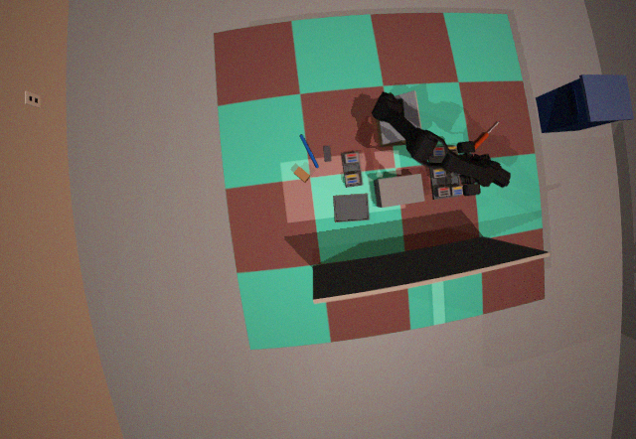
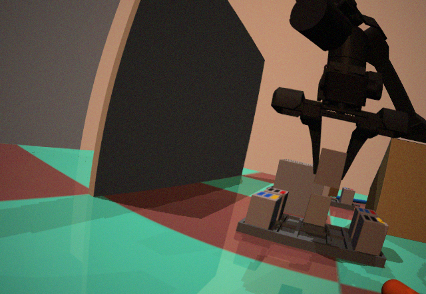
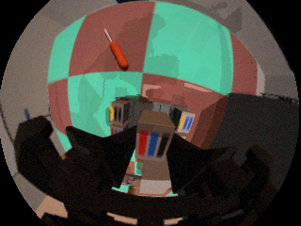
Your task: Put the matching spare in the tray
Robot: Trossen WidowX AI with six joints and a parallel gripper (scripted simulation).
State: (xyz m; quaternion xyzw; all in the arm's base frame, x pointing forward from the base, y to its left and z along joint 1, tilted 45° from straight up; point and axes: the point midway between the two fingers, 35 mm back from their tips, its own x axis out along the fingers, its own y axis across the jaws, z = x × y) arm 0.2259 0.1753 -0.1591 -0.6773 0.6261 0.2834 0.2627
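The grey tray is 110 mm ahead of my gripper tip, 410 mm to the right of it and 90 mm below it. From my gripper tip the other things lie so: small tan spare (20 mm above); then tall black panel (300 mm ahead, 220 mm to the right, 130 mm above); then mounted unit (60 mm ahead, 220 mm to the right, 40 mm below).
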